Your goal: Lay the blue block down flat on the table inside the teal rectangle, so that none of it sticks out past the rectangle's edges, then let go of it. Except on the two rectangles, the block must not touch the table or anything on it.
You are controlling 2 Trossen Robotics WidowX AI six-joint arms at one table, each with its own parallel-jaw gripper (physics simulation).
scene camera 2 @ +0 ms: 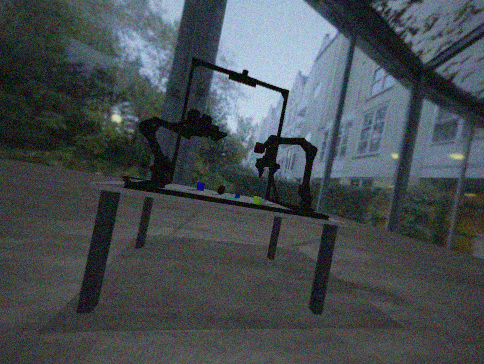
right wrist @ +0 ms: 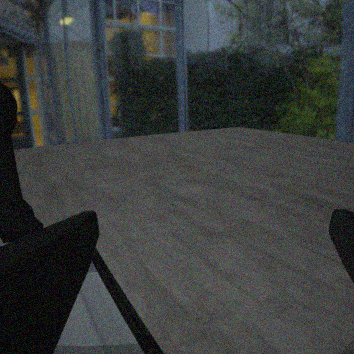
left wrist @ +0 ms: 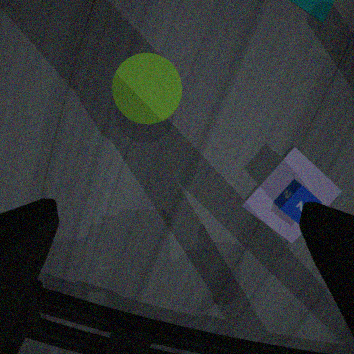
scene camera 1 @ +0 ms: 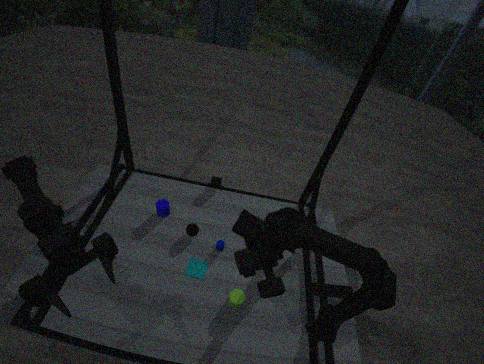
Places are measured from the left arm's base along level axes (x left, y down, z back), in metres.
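Pixels of known places: left gripper, fingertip midpoint: [scene camera 2: 264,178] [left wrist: 181,212] [scene camera 1: 255,274]; right gripper, fingertip midpoint: [scene camera 2: 223,131] [right wrist: 214,222] [scene camera 1: 92,299]; left arm's base, link origin: [scene camera 2: 304,209] [scene camera 1: 318,330]; right arm's base, link origin: [scene camera 2: 156,183].
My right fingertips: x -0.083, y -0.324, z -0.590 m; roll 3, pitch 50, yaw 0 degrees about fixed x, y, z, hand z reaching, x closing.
Observation:
Ahead of a thing's pixels: the offset from my right fingertips to its top centre. "pt": to the spot under its first point.
In the left wrist view a blue block @[dz +0.433, dx -0.225, dy +0.324 m] [left wrist: 295,204] with white figures lies on a pale lilac rectangle [left wrist: 320,181], at the right, partly behind a finger. Neither can be made out in the scene views. The teal rectangle @[pt dz +0.213, dx -0.201, dy +0.342 m] [scene camera 1: 196,268] [scene camera 2: 229,197] [left wrist: 317,7] is bare, left of my left gripper in scene camera 1. My left gripper [left wrist: 181,212] [scene camera 1: 258,277] [scene camera 2: 266,174] is open and empty, pointing down above the table, with the block near its right finger in its wrist view. My right gripper [right wrist: 214,222] [scene camera 1: 91,299] [scene camera 2: 223,135] is open and empty, far to the left, high up.
A yellow-green cylinder @[dz +0.335, dx -0.071, dy +0.299 m] [scene camera 1: 236,298] [scene camera 2: 257,200] [left wrist: 147,88] stands near the teal rectangle. A small round blue object @[dz +0.310, dx -0.280, dy +0.312 m] [scene camera 1: 220,245] [scene camera 2: 237,195], a dark round object @[dz +0.206, dx -0.353, dy +0.293 m] [scene camera 1: 192,229] [scene camera 2: 221,190] and a violet-blue cylinder @[dz +0.088, dx -0.463, dy +0.289 m] [scene camera 1: 163,208] [scene camera 2: 200,186] stand farther back. Black frame posts rise at the table's sides.

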